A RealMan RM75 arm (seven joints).
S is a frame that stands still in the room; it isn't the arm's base.
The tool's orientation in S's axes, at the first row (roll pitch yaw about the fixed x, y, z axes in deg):
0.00 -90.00 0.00
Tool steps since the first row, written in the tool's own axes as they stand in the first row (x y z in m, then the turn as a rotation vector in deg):
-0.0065 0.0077 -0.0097 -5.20 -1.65 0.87
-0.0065 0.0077 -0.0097 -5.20 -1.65 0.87
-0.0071 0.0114 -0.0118 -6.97 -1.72 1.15
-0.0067 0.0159 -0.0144 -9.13 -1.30 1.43
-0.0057 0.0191 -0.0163 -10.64 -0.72 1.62
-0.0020 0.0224 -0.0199 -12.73 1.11 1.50
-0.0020 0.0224 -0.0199 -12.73 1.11 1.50
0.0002 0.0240 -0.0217 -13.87 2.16 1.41
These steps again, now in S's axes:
0.0097 0.0077 -0.0065 -0.87 -1.65 -5.20
0.0097 0.0077 -0.0065 -0.87 -1.65 -5.20
0.0118 0.0114 -0.0071 -1.15 -1.72 -6.97
0.0144 0.0159 -0.0067 -1.43 -1.30 -9.13
0.0163 0.0191 -0.0057 -1.62 -0.72 -10.64
0.0199 0.0224 -0.0020 -1.50 1.11 -12.73
0.0199 0.0224 -0.0020 -1.50 1.11 -12.73
0.0217 0.0240 0.0002 -1.41 2.16 -13.87

